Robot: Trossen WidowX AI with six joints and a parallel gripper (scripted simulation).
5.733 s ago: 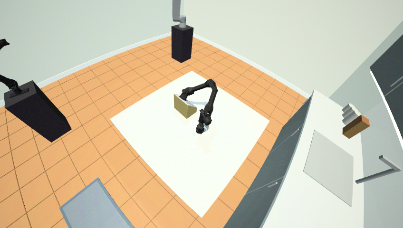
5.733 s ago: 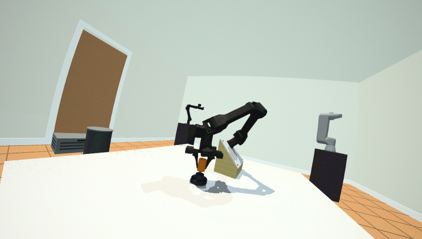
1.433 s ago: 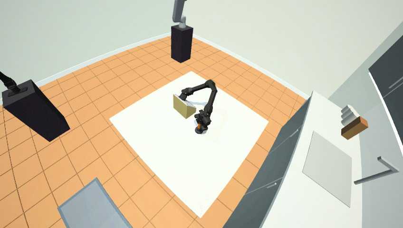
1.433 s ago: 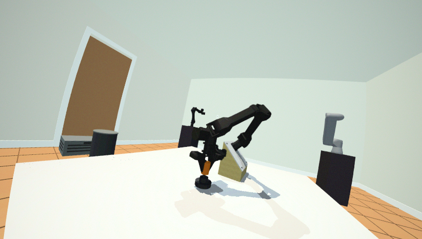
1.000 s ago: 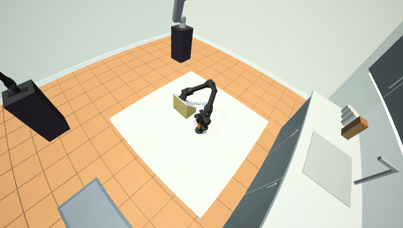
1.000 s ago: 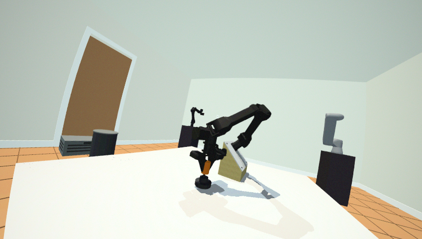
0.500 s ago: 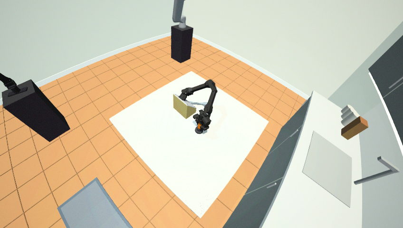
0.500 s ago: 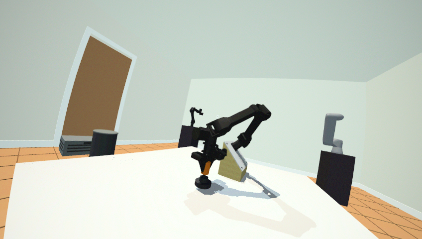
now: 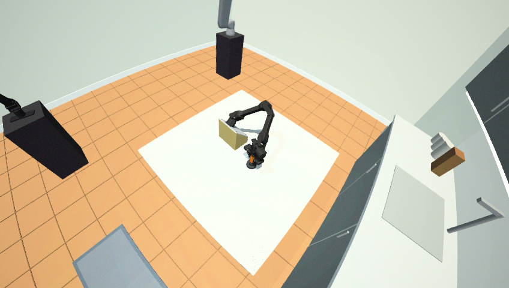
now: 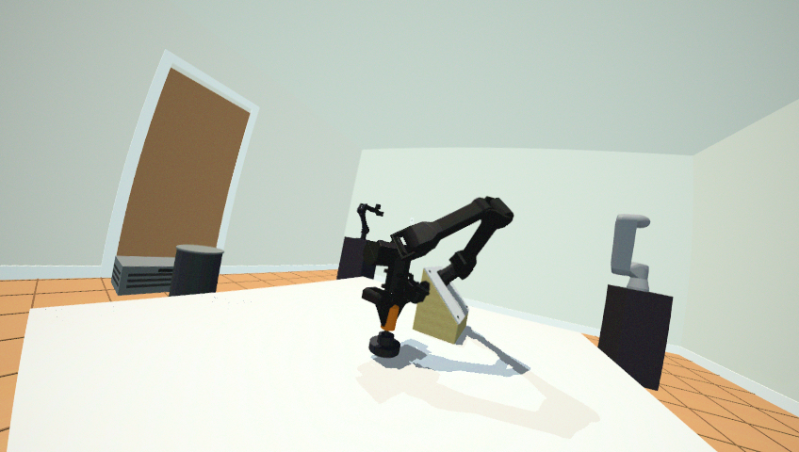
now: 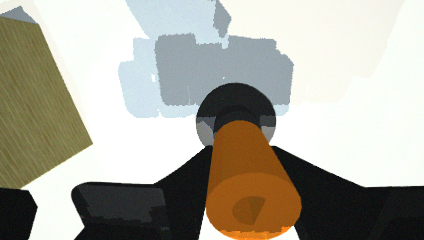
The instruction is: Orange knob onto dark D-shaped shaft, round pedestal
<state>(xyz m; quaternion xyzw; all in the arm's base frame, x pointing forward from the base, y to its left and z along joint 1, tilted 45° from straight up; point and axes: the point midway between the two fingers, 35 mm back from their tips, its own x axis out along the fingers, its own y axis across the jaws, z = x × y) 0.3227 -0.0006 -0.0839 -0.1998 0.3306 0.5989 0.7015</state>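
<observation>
My gripper tip is 20 mm below the orange knob. Also, from my gripper tip: dark round pedestal (40 mm below).
</observation>
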